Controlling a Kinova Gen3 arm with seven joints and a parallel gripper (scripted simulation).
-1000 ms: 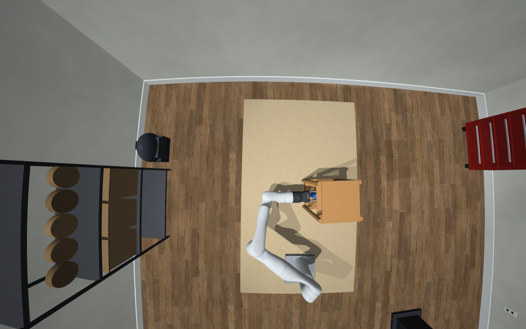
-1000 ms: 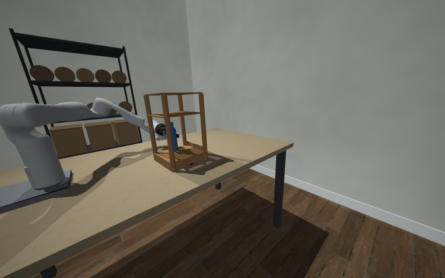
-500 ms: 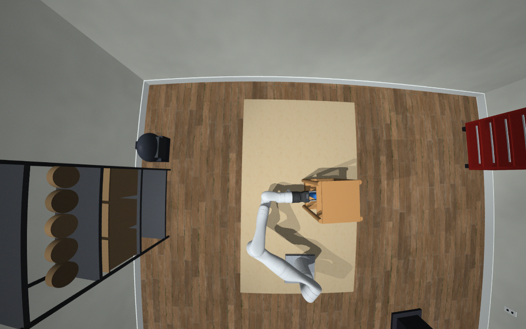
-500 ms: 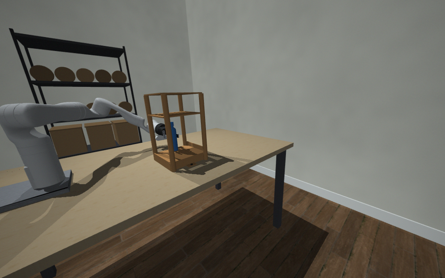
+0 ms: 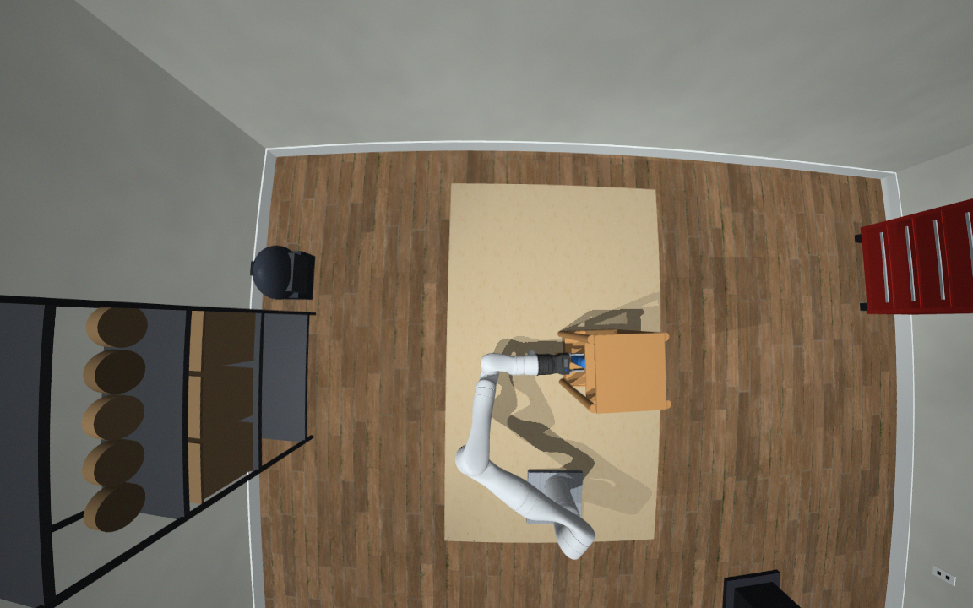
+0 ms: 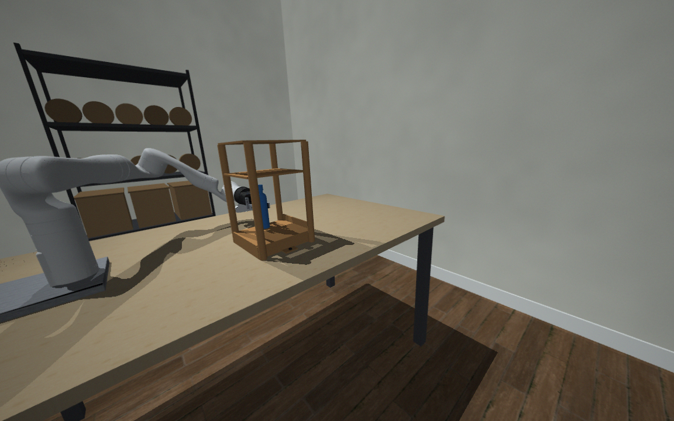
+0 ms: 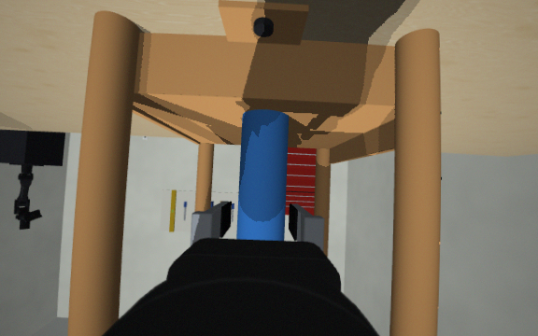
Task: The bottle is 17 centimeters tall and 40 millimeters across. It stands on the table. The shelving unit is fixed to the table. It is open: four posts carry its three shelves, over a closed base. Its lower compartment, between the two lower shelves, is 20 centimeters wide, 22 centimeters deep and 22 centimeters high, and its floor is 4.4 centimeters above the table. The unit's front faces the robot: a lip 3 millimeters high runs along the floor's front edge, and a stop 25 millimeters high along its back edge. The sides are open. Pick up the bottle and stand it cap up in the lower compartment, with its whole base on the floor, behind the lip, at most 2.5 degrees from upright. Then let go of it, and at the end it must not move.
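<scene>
Now: the bottle 3 cm above my hand and 2 cm to the right of it. Also, from my hand: wooden shelving unit 8 cm to the right, 6 cm above.
</scene>
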